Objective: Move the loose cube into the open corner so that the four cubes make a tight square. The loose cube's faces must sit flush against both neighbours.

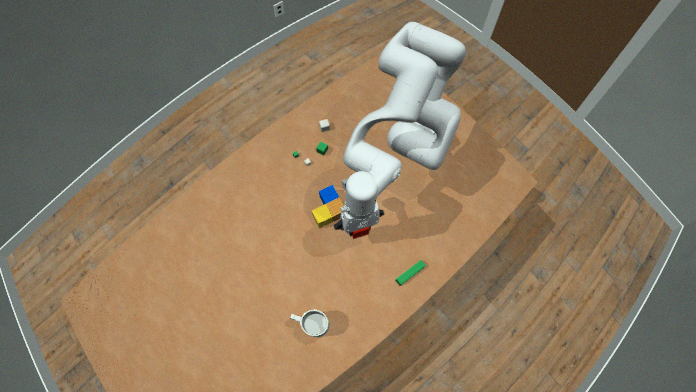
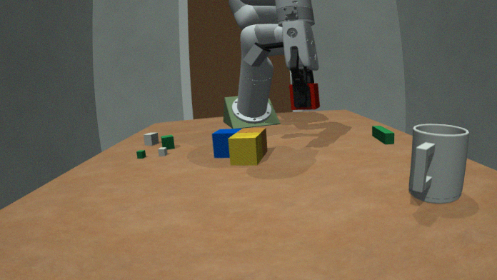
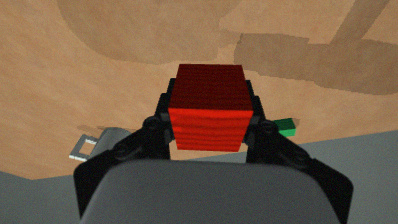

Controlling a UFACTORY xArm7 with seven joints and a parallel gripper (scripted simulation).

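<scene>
The yellow cube lies 12 cm to the right of my hand, 8 cm below it and 3 cm ahead of it. Also, from my hand: orange cube (11 cm to the right, 8 cm below, 2 cm behind); red cube (right at my hand); blue cube (15 cm to the right, 8 cm below, 4 cm behind).
</scene>
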